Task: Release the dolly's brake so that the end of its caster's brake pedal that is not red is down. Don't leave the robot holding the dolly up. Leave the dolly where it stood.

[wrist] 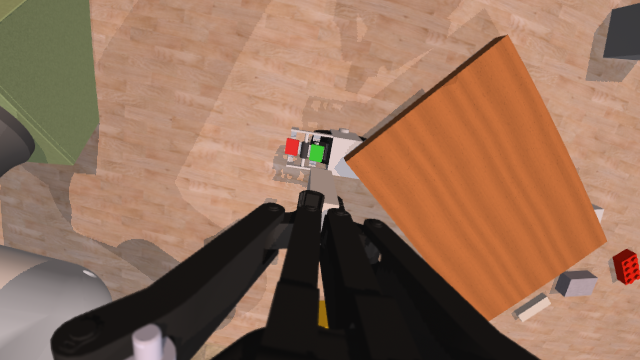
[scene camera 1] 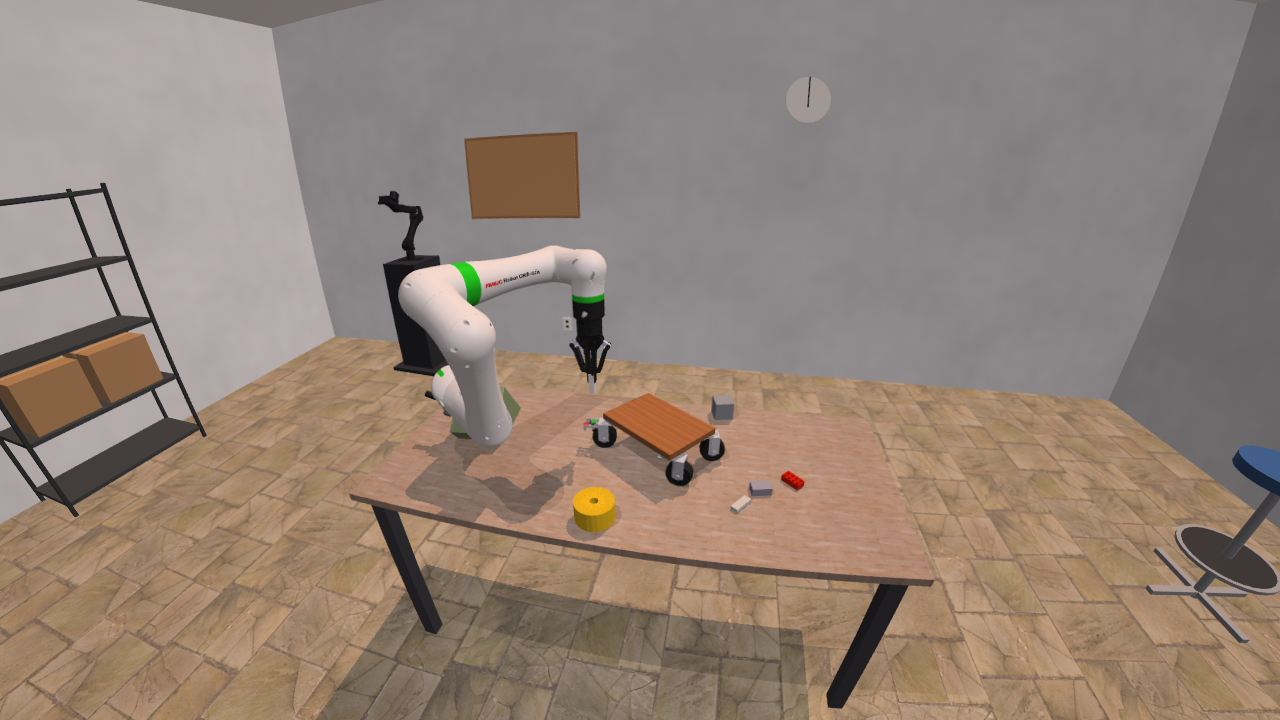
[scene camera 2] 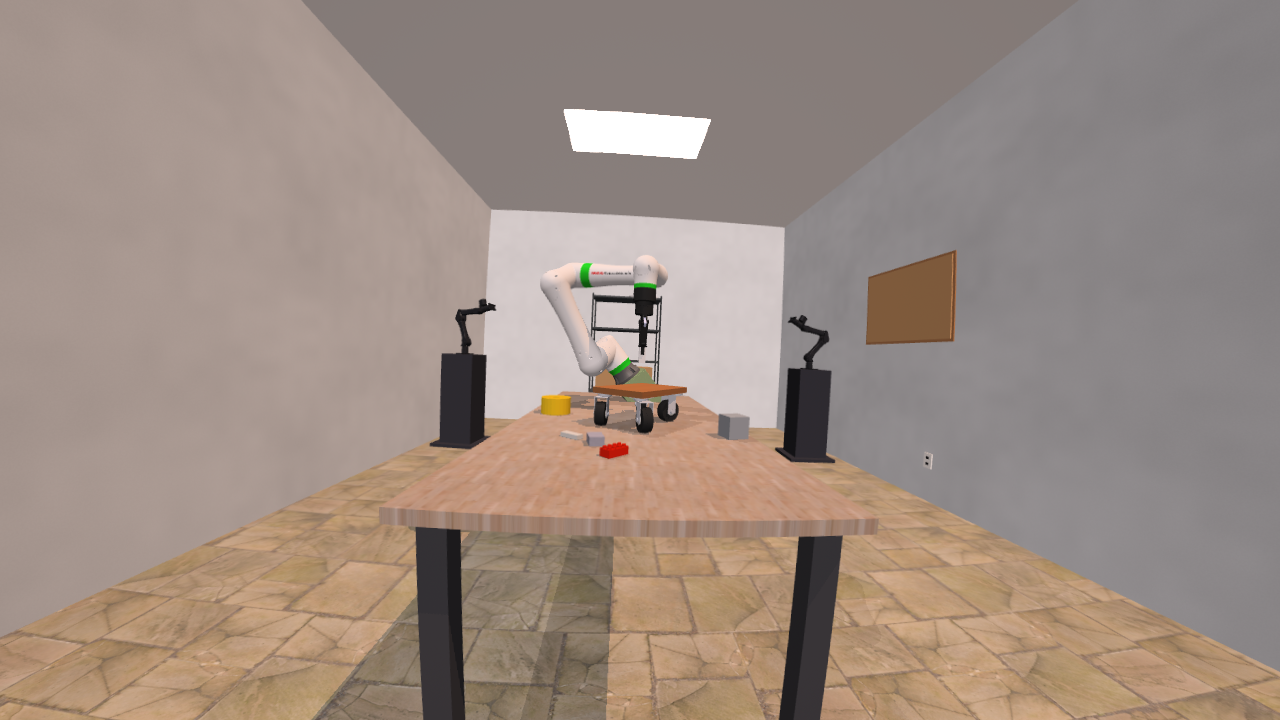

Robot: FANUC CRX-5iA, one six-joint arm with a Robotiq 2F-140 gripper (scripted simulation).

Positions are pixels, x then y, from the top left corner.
Scene:
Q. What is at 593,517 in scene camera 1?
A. A yellow ring.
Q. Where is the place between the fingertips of my gripper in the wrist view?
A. At 317,185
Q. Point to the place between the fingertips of my gripper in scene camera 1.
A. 592,391

